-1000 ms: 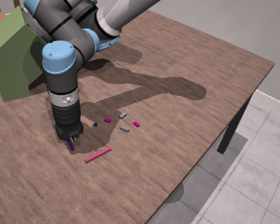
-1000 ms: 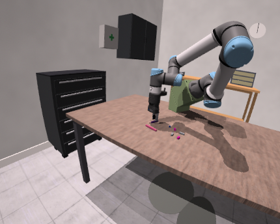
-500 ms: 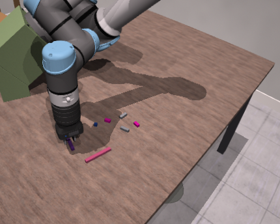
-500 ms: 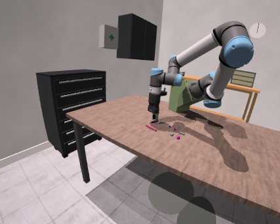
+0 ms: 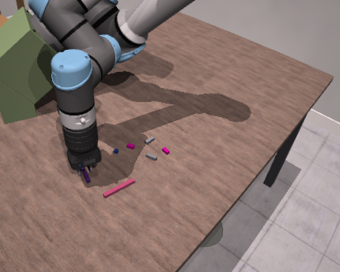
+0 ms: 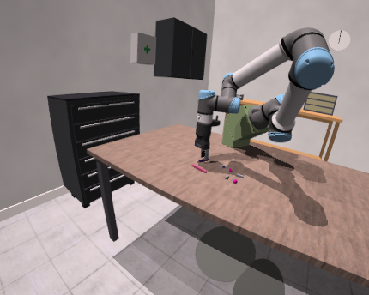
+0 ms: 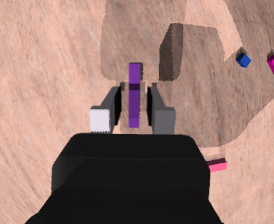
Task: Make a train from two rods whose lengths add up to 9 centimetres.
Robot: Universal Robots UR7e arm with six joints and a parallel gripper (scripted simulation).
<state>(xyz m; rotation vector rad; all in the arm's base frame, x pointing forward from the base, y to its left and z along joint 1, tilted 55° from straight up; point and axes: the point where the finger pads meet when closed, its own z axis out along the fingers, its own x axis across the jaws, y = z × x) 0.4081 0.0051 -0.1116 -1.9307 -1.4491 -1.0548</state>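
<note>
My gripper is now 30 mm above the purple rod. The rest, counted from my hand: blue rod (110 mm to the left, 30 mm below, 20 mm behind); pink rod (90 mm ahead, 50 mm to the left, 30 mm below).
</note>
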